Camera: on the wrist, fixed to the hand. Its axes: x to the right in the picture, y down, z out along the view.
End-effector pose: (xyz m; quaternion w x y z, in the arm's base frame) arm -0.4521 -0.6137 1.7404 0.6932 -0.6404 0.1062 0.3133
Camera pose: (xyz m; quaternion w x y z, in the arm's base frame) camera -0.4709 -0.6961 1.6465 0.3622 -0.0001 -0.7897 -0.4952
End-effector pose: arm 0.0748 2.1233 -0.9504 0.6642 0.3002 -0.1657 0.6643
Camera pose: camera -0.0279 2.1821 -0.9947 0.5917 0.3662 0.1331 -0.7057
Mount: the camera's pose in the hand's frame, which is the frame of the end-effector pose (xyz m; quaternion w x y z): 0.0122 0.0892 -0.0886 0.0121 0.0371 -0.2687 -0.9624
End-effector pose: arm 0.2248 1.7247 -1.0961 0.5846 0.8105 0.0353 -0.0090
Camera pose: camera 0.2406 1.7813 -0.9843 0.0222 0.0049 -0.6231 0.7818
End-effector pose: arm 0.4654 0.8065 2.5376 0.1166 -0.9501 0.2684 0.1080
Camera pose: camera 0.4405 0.7019 2.6039 0.2127 -0.2365 -0.9385 0.1344
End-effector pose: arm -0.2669 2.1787 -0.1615 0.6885 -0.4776 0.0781 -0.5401
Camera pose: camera -0.2575 2.1144 -0.2698 0.4728 0.2005 0.6638 0.5437
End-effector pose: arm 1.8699 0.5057 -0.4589 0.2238 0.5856 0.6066 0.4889
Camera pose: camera 1.8364 0.4731 -0.3416 0.6145 -0.4370 0.5289 -0.3893
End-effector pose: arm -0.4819 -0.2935 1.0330 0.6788 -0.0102 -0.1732 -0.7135
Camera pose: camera -0.3766 -0.3300 0.9736 0.7247 0.0000 0.2208 0.6528
